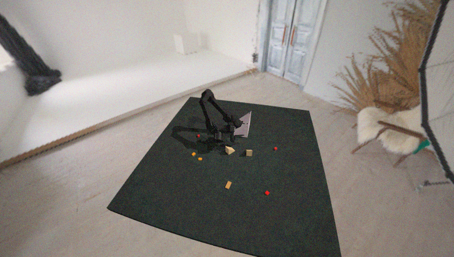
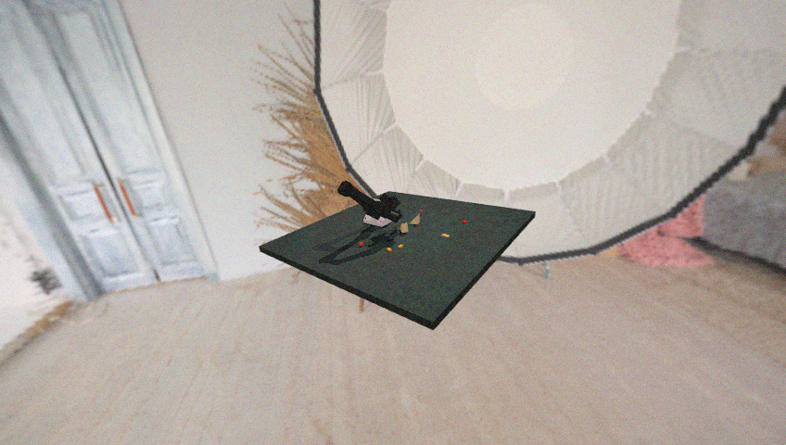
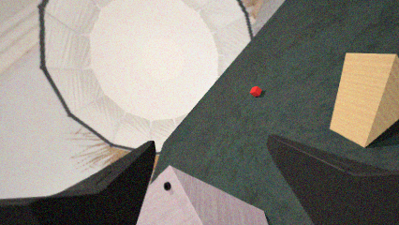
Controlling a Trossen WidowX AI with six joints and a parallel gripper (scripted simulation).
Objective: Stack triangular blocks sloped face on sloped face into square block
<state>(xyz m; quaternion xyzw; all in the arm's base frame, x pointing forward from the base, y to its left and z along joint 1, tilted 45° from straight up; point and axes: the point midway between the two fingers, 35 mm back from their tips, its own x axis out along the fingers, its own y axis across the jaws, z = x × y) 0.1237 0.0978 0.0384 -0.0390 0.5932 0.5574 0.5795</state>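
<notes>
Now: gripper tip 100 mm short of the triangular block, 70 mm to the right of it and 130 mm above it. Round my gripper tip: small tan piece (390 mm ahead, 20 mm to the left, 140 mm below).
</notes>
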